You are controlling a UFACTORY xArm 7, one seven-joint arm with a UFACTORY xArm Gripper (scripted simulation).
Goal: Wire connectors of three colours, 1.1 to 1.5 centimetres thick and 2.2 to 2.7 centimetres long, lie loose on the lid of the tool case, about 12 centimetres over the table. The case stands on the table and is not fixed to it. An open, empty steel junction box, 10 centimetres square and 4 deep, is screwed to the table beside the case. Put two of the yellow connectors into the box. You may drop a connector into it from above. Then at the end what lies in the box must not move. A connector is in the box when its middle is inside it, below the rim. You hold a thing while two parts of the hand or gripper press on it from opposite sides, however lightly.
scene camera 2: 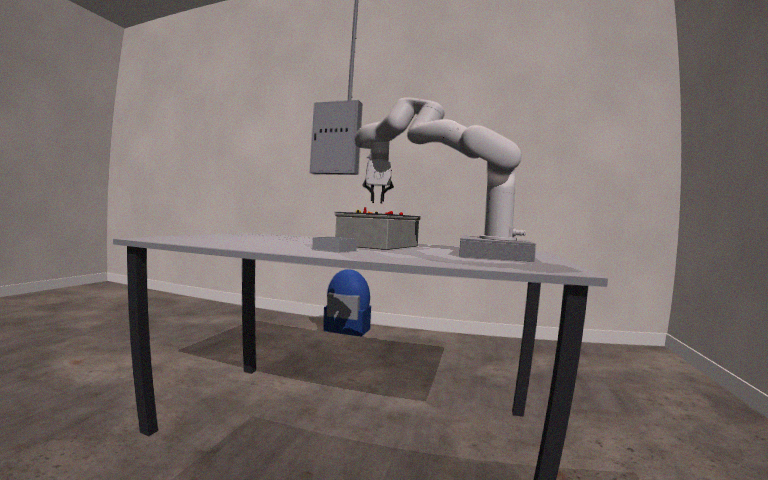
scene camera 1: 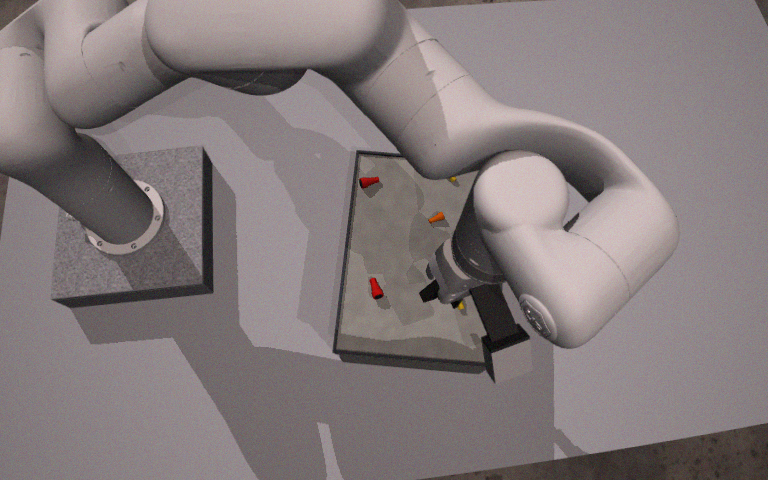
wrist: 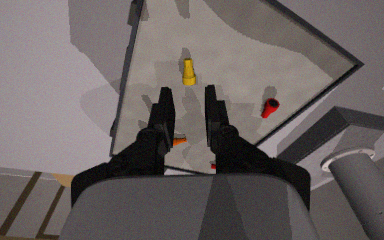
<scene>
I see my gripper (scene camera 1: pixel 462 292) and a tool case (scene camera 1: pixel 389 237).
The tool case shows as well in scene camera 2 (scene camera 2: pixel 372 230) and in the wrist view (wrist: pixel 249 58). My gripper also shows in scene camera 2 (scene camera 2: pixel 377 203) and in the wrist view (wrist: pixel 189 99).
</scene>
